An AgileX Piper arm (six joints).
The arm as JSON. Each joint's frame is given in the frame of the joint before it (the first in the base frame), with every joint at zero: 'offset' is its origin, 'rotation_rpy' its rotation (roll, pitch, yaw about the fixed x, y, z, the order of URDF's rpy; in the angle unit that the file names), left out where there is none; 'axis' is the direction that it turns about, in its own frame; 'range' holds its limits. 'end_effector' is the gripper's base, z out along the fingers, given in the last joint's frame.
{
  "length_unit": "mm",
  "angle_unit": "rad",
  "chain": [
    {
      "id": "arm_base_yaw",
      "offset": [
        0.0,
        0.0,
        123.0
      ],
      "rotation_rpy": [
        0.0,
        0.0,
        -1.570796
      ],
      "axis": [
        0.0,
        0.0,
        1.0
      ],
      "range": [
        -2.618,
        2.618
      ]
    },
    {
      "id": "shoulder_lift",
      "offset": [
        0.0,
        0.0,
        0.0
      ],
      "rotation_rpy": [
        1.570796,
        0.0,
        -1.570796
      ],
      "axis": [
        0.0,
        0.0,
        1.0
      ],
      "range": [
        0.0,
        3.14
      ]
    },
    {
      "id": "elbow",
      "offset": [
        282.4,
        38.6,
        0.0
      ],
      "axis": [
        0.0,
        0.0,
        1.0
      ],
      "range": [
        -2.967,
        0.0
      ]
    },
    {
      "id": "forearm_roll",
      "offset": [
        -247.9,
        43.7,
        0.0
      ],
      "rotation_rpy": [
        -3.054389,
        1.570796,
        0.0
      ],
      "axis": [
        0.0,
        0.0,
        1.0
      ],
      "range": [
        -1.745,
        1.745
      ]
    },
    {
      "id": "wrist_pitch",
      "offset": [
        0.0,
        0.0,
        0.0
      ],
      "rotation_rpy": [
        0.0,
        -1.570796,
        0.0
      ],
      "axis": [
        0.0,
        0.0,
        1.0
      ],
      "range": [
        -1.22,
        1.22
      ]
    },
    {
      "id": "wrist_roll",
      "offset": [
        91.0,
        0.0,
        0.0
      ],
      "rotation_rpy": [
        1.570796,
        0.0,
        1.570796
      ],
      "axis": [
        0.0,
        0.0,
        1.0
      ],
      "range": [
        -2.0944,
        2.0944
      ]
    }
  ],
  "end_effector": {
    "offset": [
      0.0,
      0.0,
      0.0
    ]
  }
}
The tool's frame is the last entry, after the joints.
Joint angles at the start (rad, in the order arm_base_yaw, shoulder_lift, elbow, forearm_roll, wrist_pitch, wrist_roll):
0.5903 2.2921 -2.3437 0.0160 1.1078 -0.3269
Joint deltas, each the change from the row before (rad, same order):
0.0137 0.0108 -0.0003 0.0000 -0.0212 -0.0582
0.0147 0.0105 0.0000 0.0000 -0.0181 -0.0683
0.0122 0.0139 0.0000 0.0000 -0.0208 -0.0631
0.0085 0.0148 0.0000 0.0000 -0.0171 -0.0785
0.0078 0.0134 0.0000 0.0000 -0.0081 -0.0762
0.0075 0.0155 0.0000 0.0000 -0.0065 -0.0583
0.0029 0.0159 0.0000 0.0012 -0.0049 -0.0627
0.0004 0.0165 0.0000 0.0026 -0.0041 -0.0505
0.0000 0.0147 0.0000 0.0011 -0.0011 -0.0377
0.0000 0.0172 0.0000 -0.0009 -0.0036 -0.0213
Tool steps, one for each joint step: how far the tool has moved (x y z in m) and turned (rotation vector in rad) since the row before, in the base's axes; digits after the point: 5 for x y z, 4 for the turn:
-0.00117 0.00770 -0.00436 -0.0209 -0.0282 0.0612
-0.00188 0.00795 -0.00448 -0.0274 -0.0296 0.0701
-0.00071 0.00730 -0.00613 -0.0253 -0.0278 0.0631
0.00015 0.00563 -0.00684 -0.0351 -0.0301 0.0717
-0.00046 0.00479 -0.00663 -0.0383 -0.0234 0.0694
-0.00036 0.00472 -0.00787 -0.0319 -0.0140 0.0549
0.00090 0.00275 -0.00821 -0.0337 -0.0132 0.0543
0.00155 0.00172 -0.00861 -0.0275 -0.0066 0.0422
0.00131 0.00111 -0.00783 -0.0235 -0.0018 0.0314
0.00166 0.00119 -0.00909 -0.0179 0.0029 0.0178

